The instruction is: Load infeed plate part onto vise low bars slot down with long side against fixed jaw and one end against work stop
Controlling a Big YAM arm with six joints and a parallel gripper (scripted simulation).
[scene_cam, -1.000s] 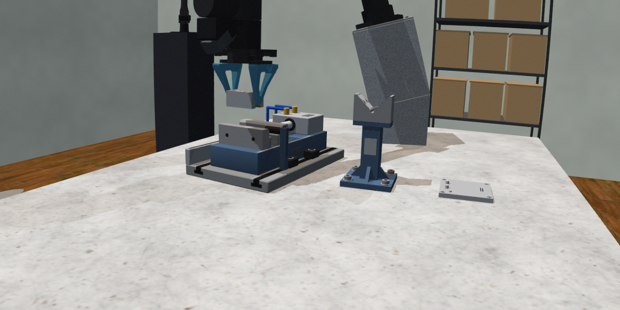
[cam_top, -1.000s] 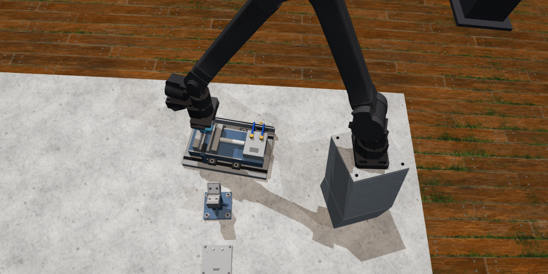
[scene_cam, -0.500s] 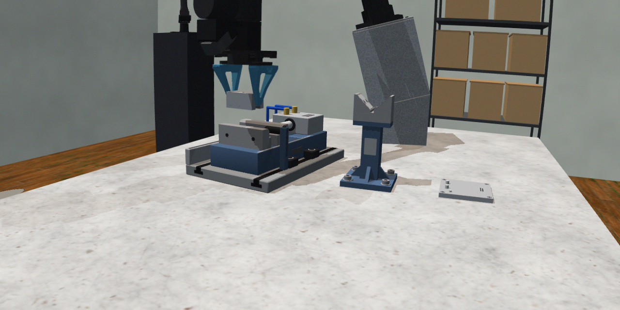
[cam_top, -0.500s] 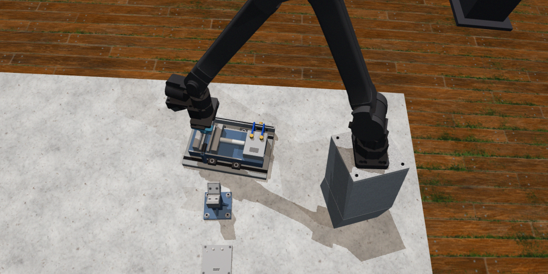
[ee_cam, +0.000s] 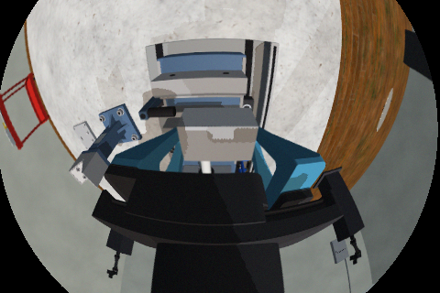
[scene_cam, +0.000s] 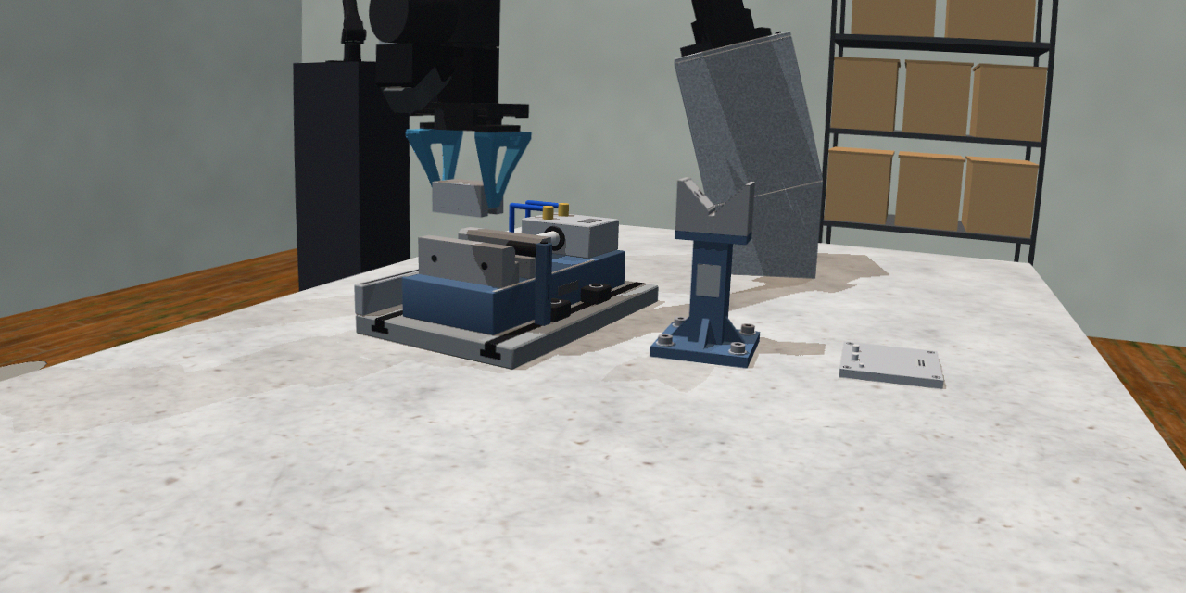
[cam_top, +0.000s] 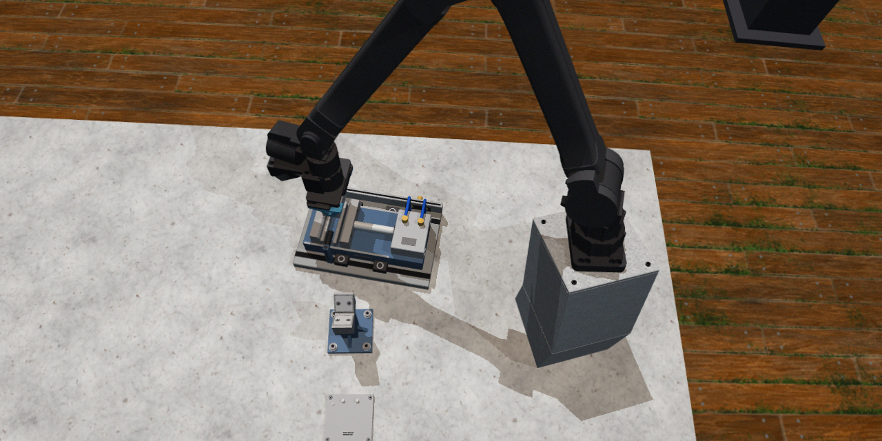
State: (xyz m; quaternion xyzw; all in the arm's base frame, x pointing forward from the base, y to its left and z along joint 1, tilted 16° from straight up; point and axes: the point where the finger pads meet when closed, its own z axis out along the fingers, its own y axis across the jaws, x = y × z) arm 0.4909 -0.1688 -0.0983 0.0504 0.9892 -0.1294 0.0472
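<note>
Now: the fixed jaw 3 cm ahead of my hand, 2 cm to the left of it and 6 cm below it. Round my hand: work stop: 1 cm ahead, 7 cm to the left, 4 cm below; grey part: 1 cm below; moving jaw: 3 cm behind, 2 cm to the left, 6 cm below.
</note>
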